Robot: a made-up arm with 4 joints. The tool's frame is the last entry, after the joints.
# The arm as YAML. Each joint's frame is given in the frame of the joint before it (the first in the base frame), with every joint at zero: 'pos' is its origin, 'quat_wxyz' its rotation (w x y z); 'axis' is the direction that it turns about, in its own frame. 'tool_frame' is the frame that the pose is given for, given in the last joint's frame.
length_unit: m
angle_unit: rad
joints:
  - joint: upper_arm
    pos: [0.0, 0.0, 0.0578]
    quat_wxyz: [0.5, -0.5, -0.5, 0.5]
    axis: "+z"
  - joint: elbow
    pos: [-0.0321, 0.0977, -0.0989]
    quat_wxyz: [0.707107, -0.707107, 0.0, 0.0]
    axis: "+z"
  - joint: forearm
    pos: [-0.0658, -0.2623, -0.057]
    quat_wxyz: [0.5, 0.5, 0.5, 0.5]
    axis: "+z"
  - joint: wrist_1
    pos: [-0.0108, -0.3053, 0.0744]
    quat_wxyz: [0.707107, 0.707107, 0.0, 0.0]
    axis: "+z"
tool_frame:
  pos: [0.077, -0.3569, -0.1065]
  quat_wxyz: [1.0, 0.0, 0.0, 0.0]
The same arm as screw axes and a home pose.
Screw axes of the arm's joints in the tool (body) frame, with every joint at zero. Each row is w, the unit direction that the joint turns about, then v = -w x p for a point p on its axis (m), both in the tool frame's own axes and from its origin. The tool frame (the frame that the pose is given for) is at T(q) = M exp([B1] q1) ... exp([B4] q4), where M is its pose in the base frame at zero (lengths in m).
B1: w -1 0 0 v 0 0.1581 0.3804
B2: w 0 0 -1 v -0.3483 0.1961 0
B3: w 0 1 0 v 0.1988 0 -0.0662
B4: w 0 0 1 v 0.3569 0.077 0
M: xyz -0.0972 -0.3804 0.2159 (m) rpy 0 0 0 (rad, as in URDF)

